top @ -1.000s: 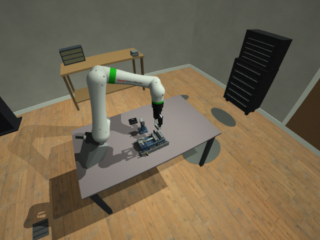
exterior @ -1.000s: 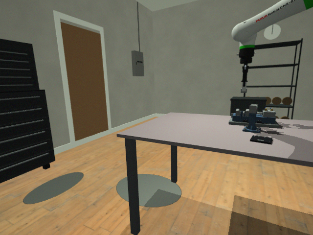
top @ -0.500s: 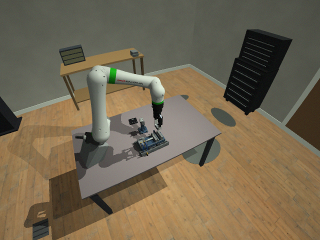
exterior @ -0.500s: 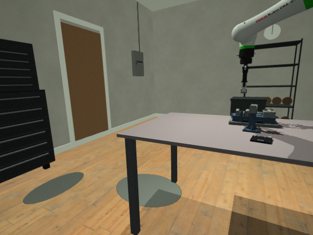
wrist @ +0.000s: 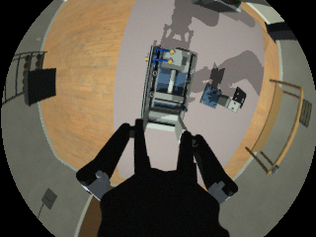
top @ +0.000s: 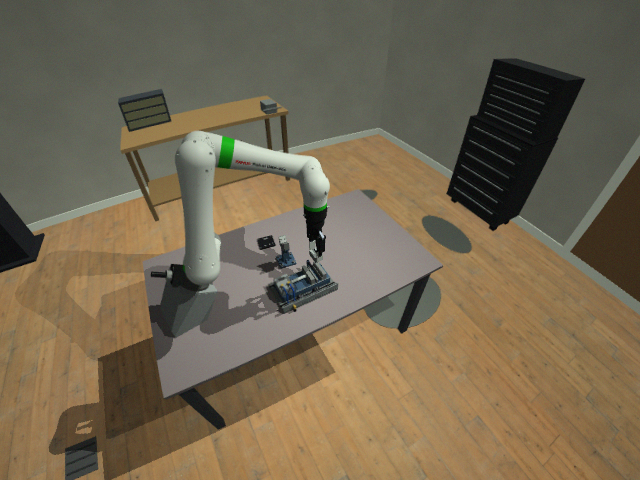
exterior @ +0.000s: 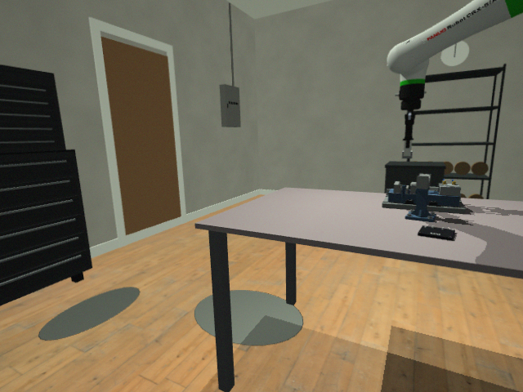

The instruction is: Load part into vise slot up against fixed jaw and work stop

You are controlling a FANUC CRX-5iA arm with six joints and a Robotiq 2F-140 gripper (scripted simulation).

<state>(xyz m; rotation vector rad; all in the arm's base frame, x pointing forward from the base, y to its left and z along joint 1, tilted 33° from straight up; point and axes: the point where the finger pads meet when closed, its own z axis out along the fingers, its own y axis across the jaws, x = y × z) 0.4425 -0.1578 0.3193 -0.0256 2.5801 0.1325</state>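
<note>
Now: the vise 210 mm below my hand, 70 mm behind it and 20 mm to the left of it. Also, from my hand: air cylinder: 170 mm below, 160 mm behind, 10 mm to the left; then part: 20 mm below; then black infeed plate: 410 mm to the left, 240 mm below, 130 mm behind.
</note>
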